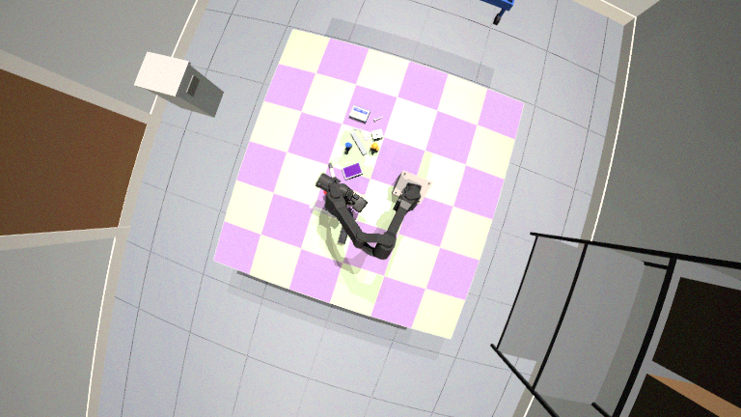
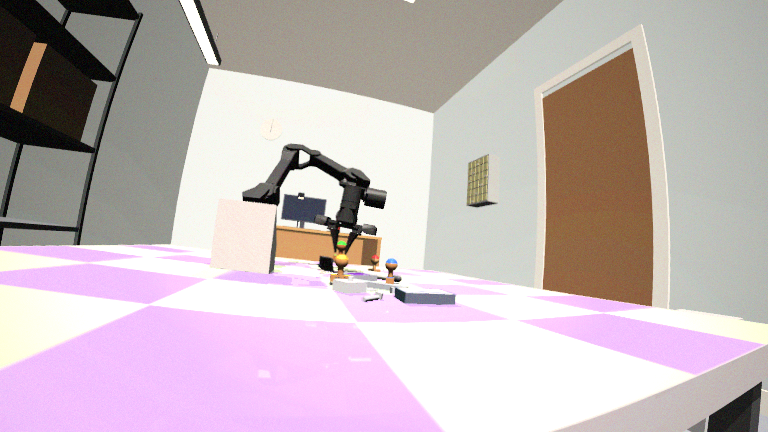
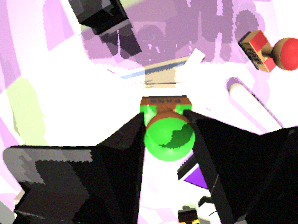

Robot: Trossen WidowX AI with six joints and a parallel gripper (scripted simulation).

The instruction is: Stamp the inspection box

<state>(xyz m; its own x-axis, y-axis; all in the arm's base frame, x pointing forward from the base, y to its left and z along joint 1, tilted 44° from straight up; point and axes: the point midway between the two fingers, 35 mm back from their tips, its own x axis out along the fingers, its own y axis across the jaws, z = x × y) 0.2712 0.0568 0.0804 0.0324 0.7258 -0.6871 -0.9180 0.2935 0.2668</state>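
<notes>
My gripper tip is now 60 mm above the white card. The rest, counted from my gripper tip: red-knobbed stamp: 110 mm ahead, 40 mm below; green-knobbed stamp: 10 mm below; purple ink pad: 20 mm ahead, 130 mm to the right, 60 mm below.
</notes>
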